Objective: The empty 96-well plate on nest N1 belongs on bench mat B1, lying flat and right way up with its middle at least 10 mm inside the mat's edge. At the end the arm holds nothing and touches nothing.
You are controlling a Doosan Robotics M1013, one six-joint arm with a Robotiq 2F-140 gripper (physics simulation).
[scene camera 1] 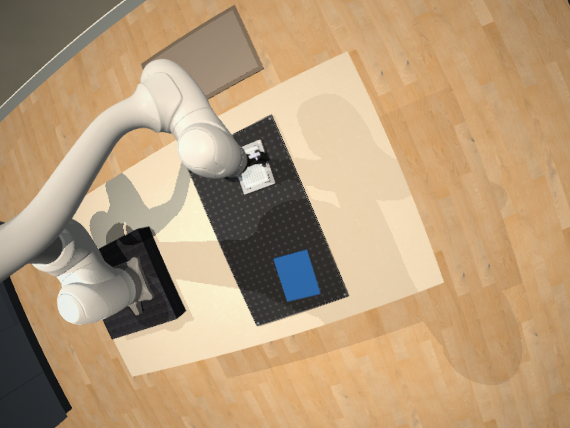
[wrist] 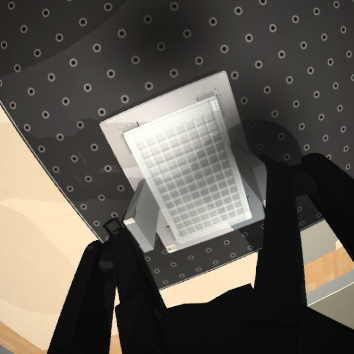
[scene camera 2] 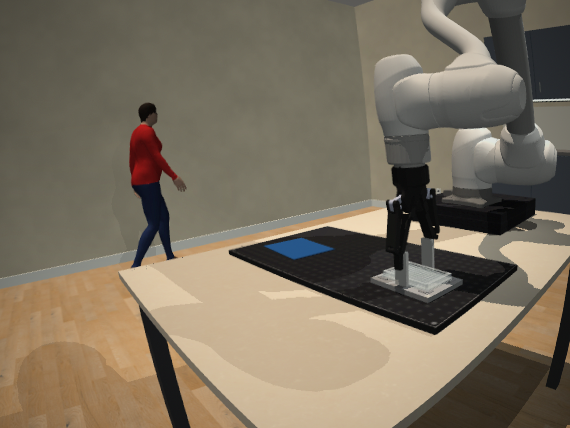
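Seen in the pictures: gripper, fingertip midpoint: (scene camera 1: 252, 168) (wrist: 191, 173) (scene camera 2: 415, 277); arm's base at its link origin: (scene camera 1: 130, 282) (scene camera 2: 472, 201).
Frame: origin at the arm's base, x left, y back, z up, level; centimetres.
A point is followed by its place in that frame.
Observation:
The clear 96-well plate (scene camera 1: 256, 176) {z -3.0, x 19.3, y -64.9 cm} (scene camera 2: 420, 274) {z -3.2, x 24.1, y -64.3 cm} (wrist: 192, 172) {z -3.0, x 22.2, y -64.1 cm} lies flat in the pale nest N1 (scene camera 1: 271, 181) {z -4.4, x 15.9, y -68.9 cm} (scene camera 2: 429, 298) {z -4.7, x 31.0, y -70.1 cm} (wrist: 165, 108) {z -4.4, x 16.2, y -64.0 cm}. My gripper (scene camera 2: 415, 265) {z -4.1, x 22.7, y -64.2 cm} (wrist: 191, 173) {z -4.1, x 22.7, y -64.2 cm} points down with one grey pad against each long side of the plate, and it is shut on the plate. In scene camera 1 the arm hides part of the fingers and of the nest. The blue mat B1 (scene camera 1: 297, 276) {z -5.4, x -19.0, y -65.1 cm} (scene camera 2: 299, 248) {z -5.4, x -17.7, y -65.2 cm} lies flat at the other end of the black board. The mat does not show in the wrist view.
The black perforated board (scene camera 1: 235, 215) {z -5.6, x 9.6, y -51.5 cm} (scene camera 2: 350, 295) {z -5.6, x 16.6, y -77.2 cm} (wrist: 60, 95) {z -5.6, x 10.9, y -72.3 cm} bears nest and mat on the pale table (scene camera 1: 390, 215) {z -6.9, x -9.6, y -102.8 cm} (scene camera 2: 225, 320) {z -6.9, x 7.8, y -99.8 cm}. The arm's black base block (scene camera 1: 170, 285) {z -4.5, x -7.0, y -14.3 cm} (scene camera 2: 510, 215) {z -2.0, x 18.5, y -4.5 cm} stands beside the board. A person in red (scene camera 2: 146, 155) is near the wall beyond the table.

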